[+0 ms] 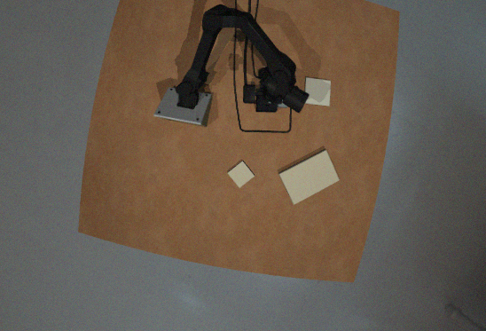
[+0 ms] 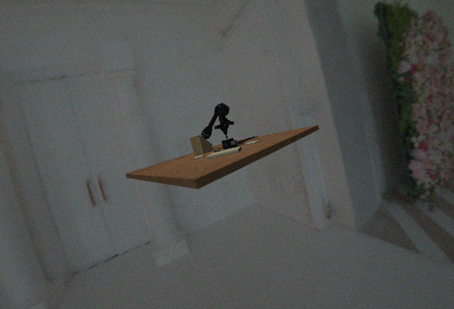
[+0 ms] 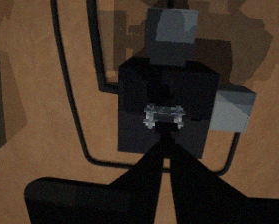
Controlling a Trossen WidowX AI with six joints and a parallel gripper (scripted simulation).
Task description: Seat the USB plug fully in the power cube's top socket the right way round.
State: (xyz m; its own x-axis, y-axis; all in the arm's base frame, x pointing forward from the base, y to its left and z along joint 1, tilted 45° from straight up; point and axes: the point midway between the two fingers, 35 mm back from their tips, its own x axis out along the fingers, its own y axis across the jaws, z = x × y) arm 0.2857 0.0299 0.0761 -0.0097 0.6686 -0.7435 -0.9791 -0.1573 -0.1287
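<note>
Now: gripper tip 50 mm above the silver-rimmed USB socket. The rest, counted from my gripper tip: cream slab (250 mm to the right, 240 mm ahead, 110 mm below); cream square (300 mm to the right, 110 mm below, 40 mm behind).
</note>
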